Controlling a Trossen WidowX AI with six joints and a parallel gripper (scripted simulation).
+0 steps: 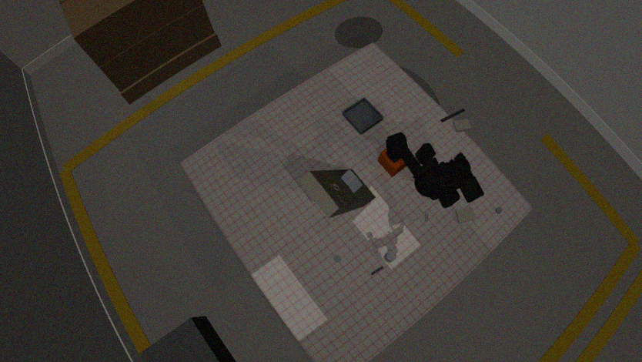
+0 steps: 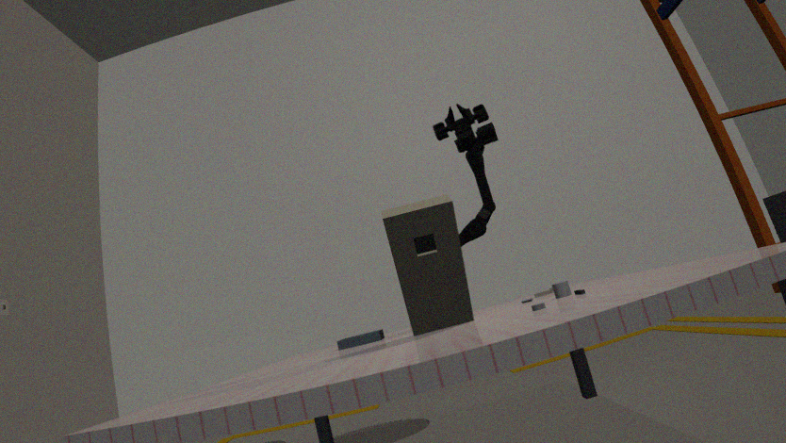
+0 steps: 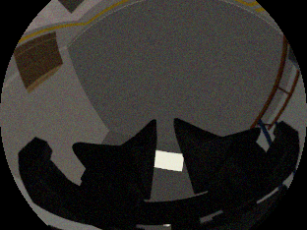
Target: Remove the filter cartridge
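Now: gripper tip 10 cm short of the round filter cartridge, 22 cm to the left of it and 41 cm above it. Round my gripper tip: dark bar: 12 cm ahead, 14 cm to the left, 66 cm below; then service panel: 6 cm ahead, 22 cm to the right, 49 cm below; then tray: 32 cm behind, 50 cm to the right, 65 cm below.
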